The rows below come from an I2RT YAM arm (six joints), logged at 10 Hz.
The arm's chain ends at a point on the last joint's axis. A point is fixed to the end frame.
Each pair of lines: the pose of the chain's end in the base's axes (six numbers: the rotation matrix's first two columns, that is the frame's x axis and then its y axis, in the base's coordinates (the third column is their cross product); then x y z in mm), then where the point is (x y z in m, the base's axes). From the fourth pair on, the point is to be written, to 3 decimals.
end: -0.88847 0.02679 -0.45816 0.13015 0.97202 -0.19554 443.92 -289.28 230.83
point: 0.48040 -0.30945 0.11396
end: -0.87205 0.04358 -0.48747 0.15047 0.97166 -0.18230 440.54 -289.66 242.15
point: 0.48064 -0.30936 0.12639
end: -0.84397 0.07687 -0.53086 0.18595 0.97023 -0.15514 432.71 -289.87 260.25
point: 0.47824 -0.30856 0.14635
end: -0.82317 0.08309 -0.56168 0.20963 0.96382 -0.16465 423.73 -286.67 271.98
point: 0.473 -0.308 0.160
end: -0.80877 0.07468 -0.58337 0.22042 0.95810 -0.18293 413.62 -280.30 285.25
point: 0.465 -0.305 0.175
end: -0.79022 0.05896 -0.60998 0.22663 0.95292 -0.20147 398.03 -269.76 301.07
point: 0.453 -0.297 0.193
